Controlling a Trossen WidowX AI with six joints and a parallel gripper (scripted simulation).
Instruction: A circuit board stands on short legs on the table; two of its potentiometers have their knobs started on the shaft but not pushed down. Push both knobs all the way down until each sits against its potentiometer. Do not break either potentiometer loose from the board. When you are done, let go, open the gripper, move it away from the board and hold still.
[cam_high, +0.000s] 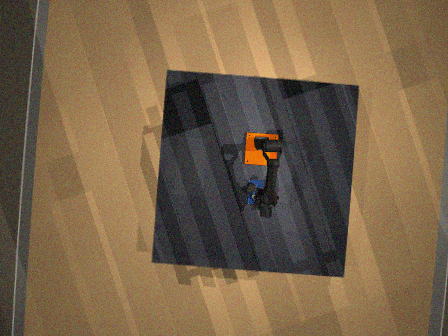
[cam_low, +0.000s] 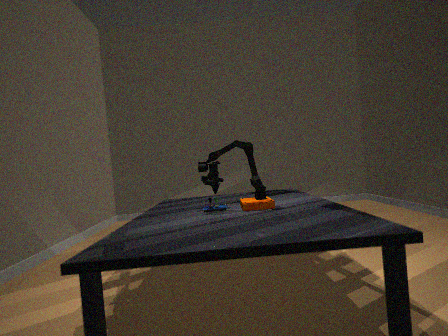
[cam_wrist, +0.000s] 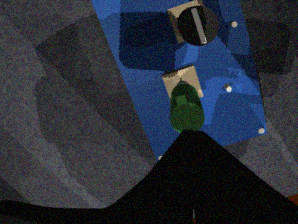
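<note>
Now: the green knob 4 cm below my gripper tip.
</note>
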